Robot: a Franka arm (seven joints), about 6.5 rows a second.
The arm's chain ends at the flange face. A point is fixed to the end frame.
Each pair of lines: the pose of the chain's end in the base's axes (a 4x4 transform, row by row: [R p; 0 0 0 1], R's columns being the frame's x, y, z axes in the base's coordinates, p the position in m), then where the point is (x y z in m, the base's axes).
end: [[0.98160, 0.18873, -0.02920, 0.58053], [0.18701, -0.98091, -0.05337, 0.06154], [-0.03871, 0.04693, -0.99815, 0.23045], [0, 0, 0, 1]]
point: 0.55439 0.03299 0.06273
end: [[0.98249, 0.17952, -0.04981, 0.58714], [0.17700, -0.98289, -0.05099, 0.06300], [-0.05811, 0.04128, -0.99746, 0.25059], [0, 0, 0, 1]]
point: 0.55734 0.03507 0.08337
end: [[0.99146, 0.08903, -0.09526, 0.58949], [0.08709, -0.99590, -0.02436, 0.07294], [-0.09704, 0.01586, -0.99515, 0.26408], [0, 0, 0, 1]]
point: 0.55039 0.05153 0.09782
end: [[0.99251, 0.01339, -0.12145, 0.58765], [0.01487, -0.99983, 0.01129, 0.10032], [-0.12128, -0.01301, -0.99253, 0.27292], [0, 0, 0, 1]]
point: 0.54293 0.08667 0.10726
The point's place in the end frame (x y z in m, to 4 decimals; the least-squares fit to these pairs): -0.0245 0.0152 0.1697
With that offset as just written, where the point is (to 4 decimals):
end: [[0.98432, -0.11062, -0.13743, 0.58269], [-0.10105, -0.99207, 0.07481, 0.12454], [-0.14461, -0.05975, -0.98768, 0.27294], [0, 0, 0, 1]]
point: 0.5336 0.1246 0.1080
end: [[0.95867, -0.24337, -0.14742, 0.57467], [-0.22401, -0.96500, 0.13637, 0.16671], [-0.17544, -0.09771, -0.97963, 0.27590], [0, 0, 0, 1]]
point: 0.5225 0.1807 0.1125
